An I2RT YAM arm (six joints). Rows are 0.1 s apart.
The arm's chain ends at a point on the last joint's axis. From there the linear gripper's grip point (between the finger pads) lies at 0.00 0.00 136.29 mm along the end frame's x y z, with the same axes.
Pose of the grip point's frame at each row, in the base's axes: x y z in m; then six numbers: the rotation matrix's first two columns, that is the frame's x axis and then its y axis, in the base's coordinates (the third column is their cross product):
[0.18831, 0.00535, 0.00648, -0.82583, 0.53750, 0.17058, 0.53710, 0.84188, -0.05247]
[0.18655, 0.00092, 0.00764, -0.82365, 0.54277, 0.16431, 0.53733, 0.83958, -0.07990]
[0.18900, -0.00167, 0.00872, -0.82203, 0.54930, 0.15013, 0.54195, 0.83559, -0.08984]
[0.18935, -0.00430, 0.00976, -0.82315, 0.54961, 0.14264, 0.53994, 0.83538, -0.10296]
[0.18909, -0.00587, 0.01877, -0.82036, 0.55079, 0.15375, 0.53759, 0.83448, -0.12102]
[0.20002, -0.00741, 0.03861, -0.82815, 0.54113, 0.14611, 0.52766, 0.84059, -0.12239]
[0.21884, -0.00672, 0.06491, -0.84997, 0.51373, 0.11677, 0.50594, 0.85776, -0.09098]
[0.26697, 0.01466, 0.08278, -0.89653, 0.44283, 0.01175, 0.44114, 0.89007, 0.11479]
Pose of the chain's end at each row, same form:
[0.21173, -0.00123, 0.14058, -0.82583, 0.53750, 0.17058, 0.53710, 0.84188, -0.05247]
[0.21126, -0.00214, 0.14164, -0.82365, 0.54277, 0.16431, 0.53733, 0.83958, -0.07990]
[0.21282, -0.00269, 0.14291, -0.82203, 0.54930, 0.15013, 0.54195, 0.83559, -0.08984]
[0.21330, -0.00325, 0.14392, -0.82315, 0.54961, 0.14264, 0.53994, 0.83538, -0.10296]
[0.21566, -0.00360, 0.15243, -0.82036, 0.55079, 0.15375, 0.53759, 0.83448, -0.12102]
[0.22579, -0.00410, 0.17240, -0.82815, 0.54113, 0.14611, 0.52766, 0.84059, -0.12239]
[0.23886, -0.00423, 0.19970, -0.84997, 0.51373, 0.11677, 0.50594, 0.85776, -0.09098]
[0.26147, -0.00007, 0.21816, -0.89653, 0.44283, 0.01175, 0.44114, 0.89007, 0.11479]

